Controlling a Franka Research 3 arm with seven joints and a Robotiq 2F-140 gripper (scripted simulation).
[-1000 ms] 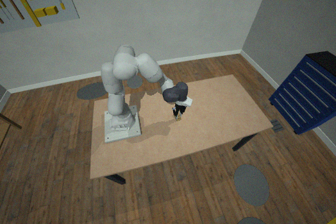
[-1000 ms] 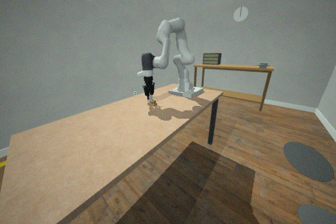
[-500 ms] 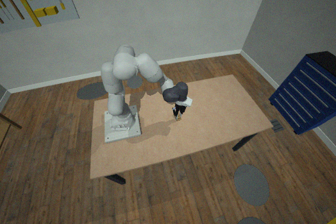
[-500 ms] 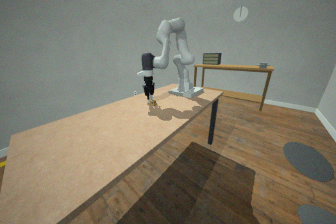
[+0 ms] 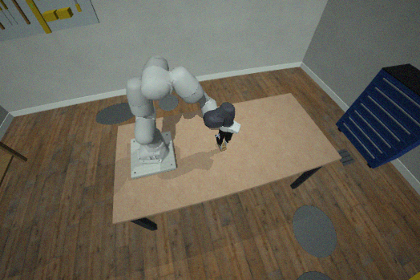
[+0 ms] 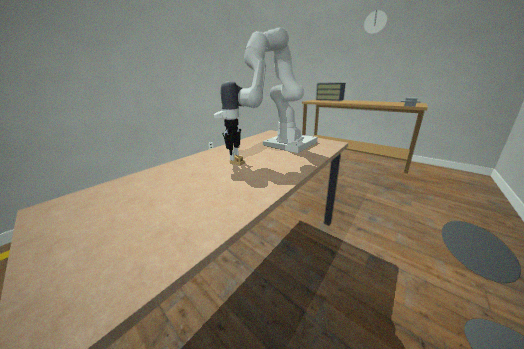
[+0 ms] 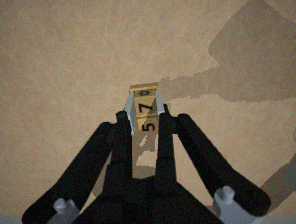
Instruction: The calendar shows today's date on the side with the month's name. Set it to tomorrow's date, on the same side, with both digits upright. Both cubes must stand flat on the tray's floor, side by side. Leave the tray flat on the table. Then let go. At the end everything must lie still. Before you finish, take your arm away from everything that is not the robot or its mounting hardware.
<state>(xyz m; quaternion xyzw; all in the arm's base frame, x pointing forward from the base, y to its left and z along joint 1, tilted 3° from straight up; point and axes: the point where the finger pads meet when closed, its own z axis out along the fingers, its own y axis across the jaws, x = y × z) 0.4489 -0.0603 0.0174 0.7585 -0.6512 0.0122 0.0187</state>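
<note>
My gripper is now 3 cm above the wooden digit cube. The rest, counted from my hand: wooden tray: 2 cm to the left, 4 cm below.
</note>
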